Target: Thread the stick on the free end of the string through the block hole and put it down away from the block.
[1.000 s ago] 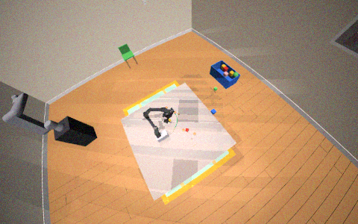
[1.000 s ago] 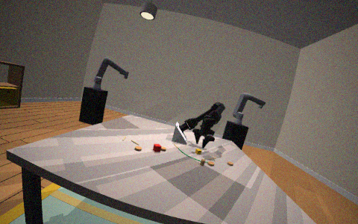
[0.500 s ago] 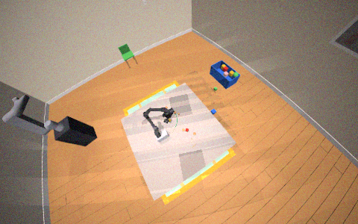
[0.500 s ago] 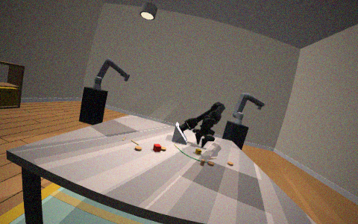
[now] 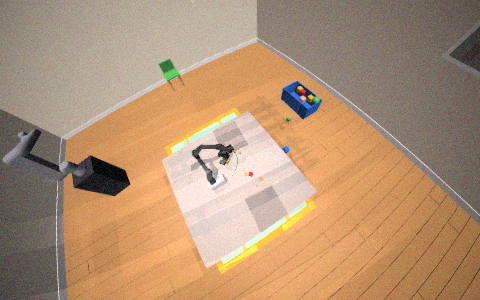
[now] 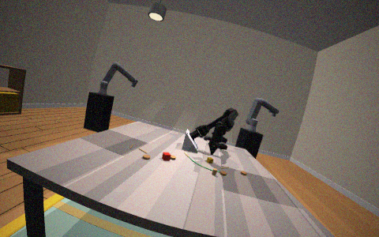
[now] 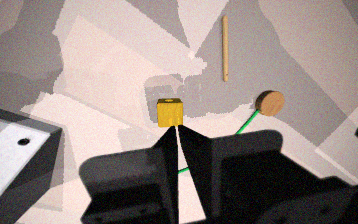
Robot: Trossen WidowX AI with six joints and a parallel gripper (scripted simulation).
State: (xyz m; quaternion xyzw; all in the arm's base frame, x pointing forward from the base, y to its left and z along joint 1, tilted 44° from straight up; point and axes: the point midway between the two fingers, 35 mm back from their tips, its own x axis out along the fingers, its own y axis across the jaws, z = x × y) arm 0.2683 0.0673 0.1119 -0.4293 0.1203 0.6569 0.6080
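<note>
Right now the yellow wooden block is 1 cm behind my gripper tip and 4 cm below it. Round my gripper tip: short wooden cylinder: 17 cm ahead, 4 cm below; then thin wooden stick: 4 cm behind, 15 cm to the right, 6 cm below; then round wooden button: 14 cm ahead, 6 cm to the left, 5 cm below.
</note>
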